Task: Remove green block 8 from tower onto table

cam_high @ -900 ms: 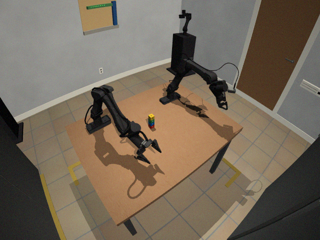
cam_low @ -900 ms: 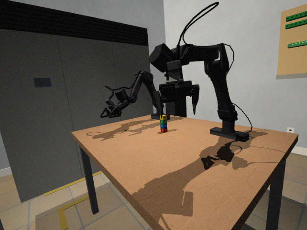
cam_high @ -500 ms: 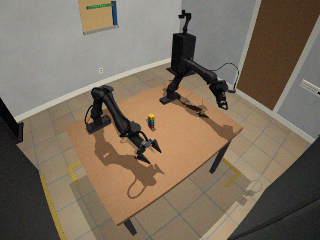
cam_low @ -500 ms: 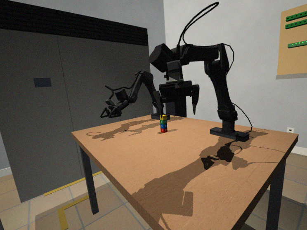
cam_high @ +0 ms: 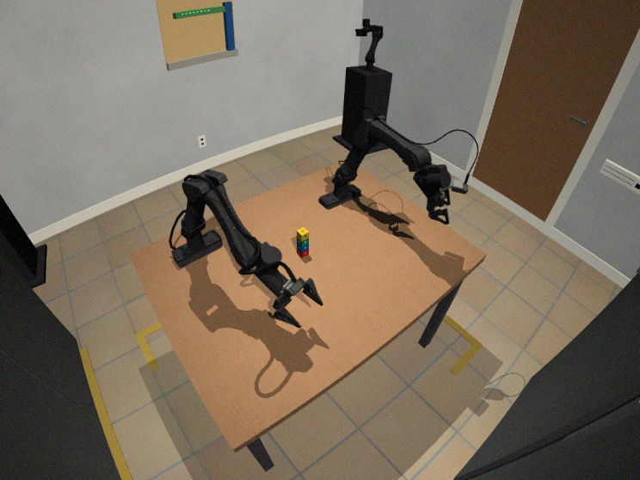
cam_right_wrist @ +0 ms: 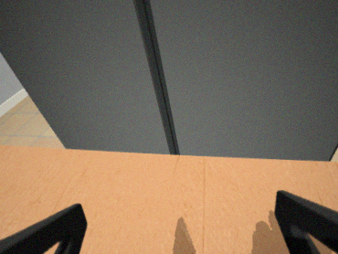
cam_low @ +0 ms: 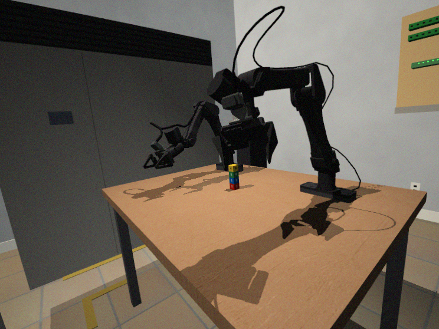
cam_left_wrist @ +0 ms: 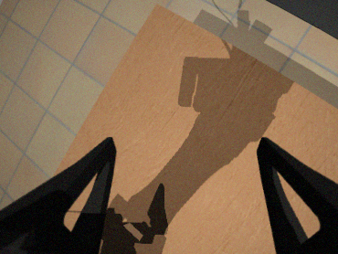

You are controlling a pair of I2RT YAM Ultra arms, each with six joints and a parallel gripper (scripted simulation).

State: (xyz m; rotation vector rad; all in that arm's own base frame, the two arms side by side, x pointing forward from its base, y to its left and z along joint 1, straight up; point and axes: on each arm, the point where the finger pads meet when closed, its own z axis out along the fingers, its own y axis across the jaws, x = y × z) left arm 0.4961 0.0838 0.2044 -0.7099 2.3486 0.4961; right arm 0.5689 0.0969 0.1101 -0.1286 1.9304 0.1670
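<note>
Right now the yellow block showing 4 is 44 cm to the right of my left hand, 27 cm behind it and 12 cm below it. Also, from my left hand: green block showing 8 (44 cm to the right, 27 cm behind, 15 cm below).
Now: right hand 33 cm past the green block showing 8, 17 cm to the right of it and 7 cm above it. Round my right hand: yellow block showing 4: 33 cm behind, 17 cm to the left, 4 cm below.
</note>
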